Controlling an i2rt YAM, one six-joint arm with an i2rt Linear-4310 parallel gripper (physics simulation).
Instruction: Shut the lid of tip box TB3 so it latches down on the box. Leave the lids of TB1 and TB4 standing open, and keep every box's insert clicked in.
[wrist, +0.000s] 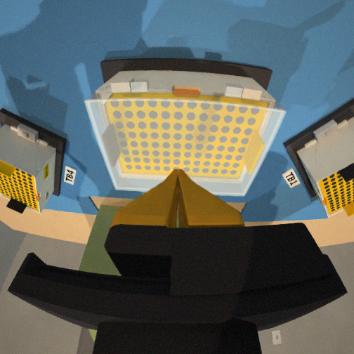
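Note:
Tip box TB3 (165, 81) is the middle box, its own label not in sight. Its clear lid (150, 185) spreads over the yellow insert (185, 135), which shows through it. Whether the lid is latched or stands a little up cannot be told. My gripper (177, 175) is shut and empty, its tips over the middle of the lid's near edge; contact is unclear. Box TB4 (25, 145) is at the left and box TB1 (327, 150) at the right, both partly cut off. Their yellow hole-patterned inserts show; their lids are hard to make out.
A dark holder (185, 65) stands behind TB3. Labels reading TB4 (70, 175) and TB1 (290, 178) lie on the blue surface (190, 25). A beige edge strip (55, 222) runs along its near side. A green strip (97, 245) shows beside the gripper body.

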